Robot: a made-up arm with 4 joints.
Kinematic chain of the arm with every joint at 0, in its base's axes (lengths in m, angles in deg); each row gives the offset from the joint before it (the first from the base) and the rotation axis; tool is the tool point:
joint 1: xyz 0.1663 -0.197 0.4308 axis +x
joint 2: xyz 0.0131 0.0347 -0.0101 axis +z
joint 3: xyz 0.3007 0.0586 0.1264 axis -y
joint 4: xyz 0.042 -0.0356 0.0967 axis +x
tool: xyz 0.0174 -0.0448 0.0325
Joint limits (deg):
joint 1: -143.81..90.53
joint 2: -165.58..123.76
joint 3: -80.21..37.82
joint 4: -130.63..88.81
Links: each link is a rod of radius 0.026 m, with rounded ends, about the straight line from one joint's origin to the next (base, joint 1, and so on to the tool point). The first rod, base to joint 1, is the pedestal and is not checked.
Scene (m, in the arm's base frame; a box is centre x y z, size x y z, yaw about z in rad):
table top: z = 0
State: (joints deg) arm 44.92 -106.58 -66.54 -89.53
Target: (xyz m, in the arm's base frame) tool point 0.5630 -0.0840 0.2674
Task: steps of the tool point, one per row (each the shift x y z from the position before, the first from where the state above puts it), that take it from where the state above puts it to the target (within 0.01 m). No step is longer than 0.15 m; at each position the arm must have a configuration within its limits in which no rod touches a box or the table.
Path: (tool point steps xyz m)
1: 0.1055 -0.0466 0.0881
2: 0.1047 -0.0002 0.1056
3: 0.0971 0.0504 0.0993
4: 0.0834 0.0933 0.0701
5: 0.0643 0.1189 0.0237
6: 0.0408 0.1204 -0.0297
7: 0.0148 0.0975 -0.0782
8: -0.0121 0.0551 -0.1111
9: -0.0381 0.0026 -0.1208

